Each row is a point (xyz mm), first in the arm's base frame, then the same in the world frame.
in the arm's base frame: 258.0 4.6 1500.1
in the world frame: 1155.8 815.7 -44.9
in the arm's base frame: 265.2 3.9 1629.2
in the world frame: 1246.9 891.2 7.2
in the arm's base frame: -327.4 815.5 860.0
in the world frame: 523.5 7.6 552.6
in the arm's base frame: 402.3 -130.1 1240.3
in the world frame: 973.8 792.6 -314.7
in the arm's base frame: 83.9 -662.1 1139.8
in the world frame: 1320.7 451.2 -711.7
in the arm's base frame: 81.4 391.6 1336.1
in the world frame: 911.5 592.7 268.8
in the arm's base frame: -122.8 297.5 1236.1
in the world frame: 978.5 363.5 209.2
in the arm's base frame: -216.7 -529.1 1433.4
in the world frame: 1597.3 360.8 -380.7
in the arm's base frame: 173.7 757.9 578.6
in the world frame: 127.5 276.1 229.1
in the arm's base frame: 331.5 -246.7 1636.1
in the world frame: 1354.2 941.7 -223.4
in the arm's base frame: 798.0 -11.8 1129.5
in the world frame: 656.1 1070.5 -383.4
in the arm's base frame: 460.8 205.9 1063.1
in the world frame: 642.7 758.7 -122.5
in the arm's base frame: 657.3 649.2 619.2
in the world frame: 0.3 701.3 4.7
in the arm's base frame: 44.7 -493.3 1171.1
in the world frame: 1272.2 441.1 -542.7
